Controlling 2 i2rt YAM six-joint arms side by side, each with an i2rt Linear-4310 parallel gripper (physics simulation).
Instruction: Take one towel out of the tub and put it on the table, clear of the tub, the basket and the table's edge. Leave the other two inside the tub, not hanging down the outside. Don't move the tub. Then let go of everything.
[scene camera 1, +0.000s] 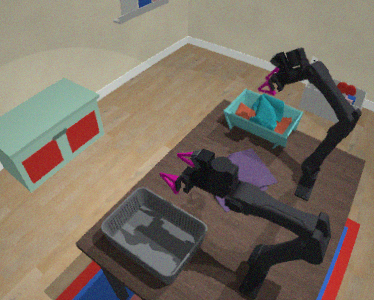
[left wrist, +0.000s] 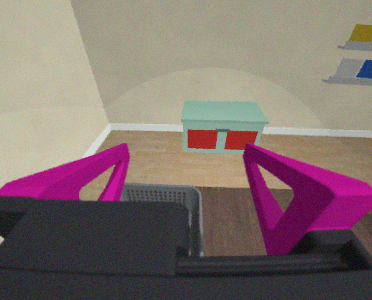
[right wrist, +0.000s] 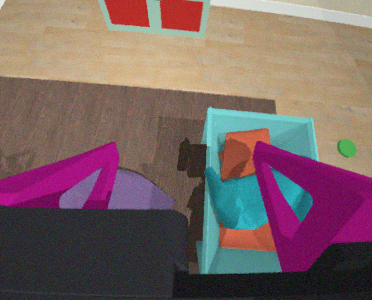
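Observation:
A purple towel (scene camera 1: 252, 167) (right wrist: 135, 192) lies spread on the table (scene camera 1: 325, 150) (right wrist: 75, 115), apart from the tub and basket, partly behind my left arm. The turquoise tub (scene camera 1: 250, 127) (right wrist: 295, 132) stands near the table's far end. Inside it a teal towel (scene camera 1: 267, 110) (right wrist: 245, 205) lies bunched over an orange towel (scene camera 1: 244, 110) (right wrist: 245, 237). One teal corner reaches the tub's rim; whether it passes over is unclear. My right gripper (scene camera 1: 265, 84) (right wrist: 185, 149) is open and empty, high near the tub. My left gripper (scene camera 1: 170, 165) (left wrist: 186, 149) is open and empty, above the table beyond the basket.
A grey basket (scene camera 1: 190, 252) (left wrist: 196, 210) stands at the table's near left end. A mint cabinet (scene camera 1: 50, 110) (left wrist: 225, 110) (right wrist: 155, 15) stands on the floor beyond the table. A grey box (scene camera 1: 320, 105) stands behind the right arm. A green disc (right wrist: 346, 148) lies beyond the tub.

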